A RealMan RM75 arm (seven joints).
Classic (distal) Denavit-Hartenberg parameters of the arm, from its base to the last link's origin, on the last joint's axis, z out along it. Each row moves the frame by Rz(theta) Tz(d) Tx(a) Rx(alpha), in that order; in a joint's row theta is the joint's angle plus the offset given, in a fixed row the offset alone. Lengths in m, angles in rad.
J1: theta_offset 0; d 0.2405; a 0; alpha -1.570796
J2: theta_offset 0; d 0; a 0; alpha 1.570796
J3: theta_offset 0; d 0.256; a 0; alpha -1.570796
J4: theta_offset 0; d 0; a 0; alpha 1.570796
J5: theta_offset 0; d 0.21; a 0; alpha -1.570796
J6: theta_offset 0; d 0; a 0; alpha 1.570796
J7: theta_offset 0; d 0.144; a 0; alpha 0
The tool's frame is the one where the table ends.
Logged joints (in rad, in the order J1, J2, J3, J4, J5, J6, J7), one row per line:
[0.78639 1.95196 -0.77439 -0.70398 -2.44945 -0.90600 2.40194]
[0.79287 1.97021 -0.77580 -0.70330 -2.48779 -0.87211 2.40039]
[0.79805 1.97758 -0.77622 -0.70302 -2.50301 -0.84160 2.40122]
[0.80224 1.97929 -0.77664 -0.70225 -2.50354 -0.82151 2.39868]
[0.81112 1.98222 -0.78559 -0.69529 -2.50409 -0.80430 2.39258]
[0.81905 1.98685 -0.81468 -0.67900 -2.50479 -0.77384 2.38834]
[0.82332 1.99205 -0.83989 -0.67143 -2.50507 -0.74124 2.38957]
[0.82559 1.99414 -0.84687 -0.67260 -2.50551 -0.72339 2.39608]
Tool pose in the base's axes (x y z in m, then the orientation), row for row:
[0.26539 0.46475 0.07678 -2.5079 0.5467 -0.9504]
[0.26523 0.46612 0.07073 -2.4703 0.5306 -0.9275]
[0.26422 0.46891 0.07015 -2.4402 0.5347 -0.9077]
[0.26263 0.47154 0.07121 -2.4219 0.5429 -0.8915]
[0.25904 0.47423 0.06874 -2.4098 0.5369 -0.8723]
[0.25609 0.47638 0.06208 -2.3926 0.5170 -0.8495]
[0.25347 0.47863 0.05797 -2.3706 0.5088 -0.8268]
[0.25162 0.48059 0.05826 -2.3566 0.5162 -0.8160]
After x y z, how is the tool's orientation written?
As angles about the fixed x, y, z axes (roll, pitch, yaw), in radians.
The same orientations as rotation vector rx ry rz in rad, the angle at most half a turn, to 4 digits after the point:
[-1.9754 1.2575 0.2315]
[-1.9684 1.2293 0.2009]
[-1.9528 1.2073 0.1960]
[-1.9423 1.1910 0.2015]
[-1.9474 1.1704 0.1977]
[-1.9580 1.1428 0.1780]
[-1.9569 1.1167 0.1683]
[-1.9467 1.1065 0.1738]

